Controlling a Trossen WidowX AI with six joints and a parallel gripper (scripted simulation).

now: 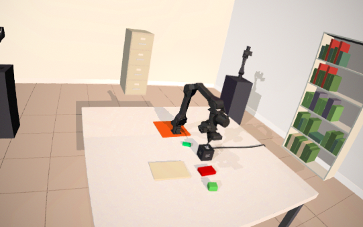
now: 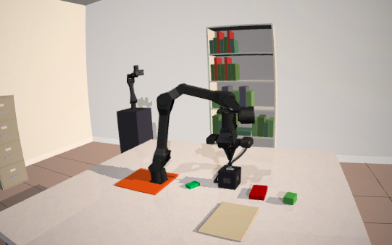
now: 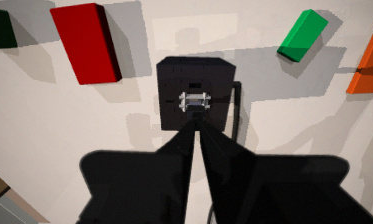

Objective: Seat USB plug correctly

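Now: gripper tip 10 mm above the silver USB plug. Round my gripper tip: green block (150 mm behind, 60 mm to the right, 110 mm below); red block (140 mm ahead, 60 mm to the right, 110 mm below); beige paper sheet (90 mm ahead, 270 mm to the right, 110 mm below).
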